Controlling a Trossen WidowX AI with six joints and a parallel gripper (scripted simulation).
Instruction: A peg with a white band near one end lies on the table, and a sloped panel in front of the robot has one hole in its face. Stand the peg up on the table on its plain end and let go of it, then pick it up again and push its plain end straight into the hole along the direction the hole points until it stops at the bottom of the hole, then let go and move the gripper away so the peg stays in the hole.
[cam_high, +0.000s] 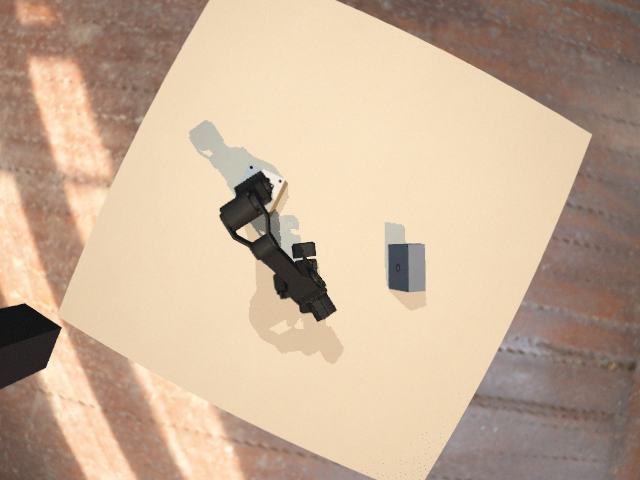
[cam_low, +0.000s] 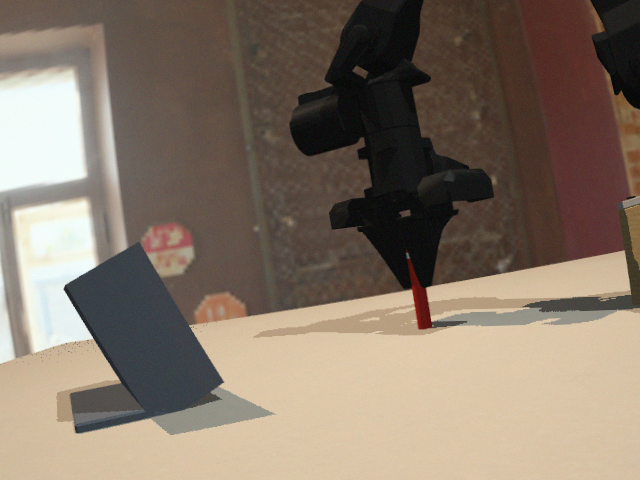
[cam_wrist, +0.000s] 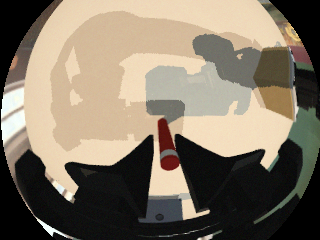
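Now: the dark sloped panel 23 cm ahead of my gripper tip, 15 cm to the left of it and 1 cm above it. Round my gripper tip: red peg 2 cm above.
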